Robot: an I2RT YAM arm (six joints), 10 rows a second.
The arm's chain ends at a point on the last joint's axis. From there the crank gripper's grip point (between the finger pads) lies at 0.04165 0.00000 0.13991 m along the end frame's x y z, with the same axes.
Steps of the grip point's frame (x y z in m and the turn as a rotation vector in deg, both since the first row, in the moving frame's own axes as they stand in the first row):
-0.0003, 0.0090, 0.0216, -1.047, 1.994, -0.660
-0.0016, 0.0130, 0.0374, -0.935, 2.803, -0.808
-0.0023, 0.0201, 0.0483, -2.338, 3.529, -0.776
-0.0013, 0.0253, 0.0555, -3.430, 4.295, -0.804
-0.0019, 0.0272, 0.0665, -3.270, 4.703, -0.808
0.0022, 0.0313, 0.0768, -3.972, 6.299, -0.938
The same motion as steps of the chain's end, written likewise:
-0.0052, 0.0070, 0.0232, -1.047, 1.994, -0.660
-0.0084, 0.0114, 0.0396, -0.935, 2.803, -0.808
-0.0109, 0.0151, 0.0512, -2.338, 3.529, -0.776
-0.0117, 0.0177, 0.0592, -3.430, 4.295, -0.804
-0.0133, 0.0200, 0.0706, -3.270, 4.703, -0.808
-0.0130, 0.0226, 0.0825, -3.972, 6.299, -0.938

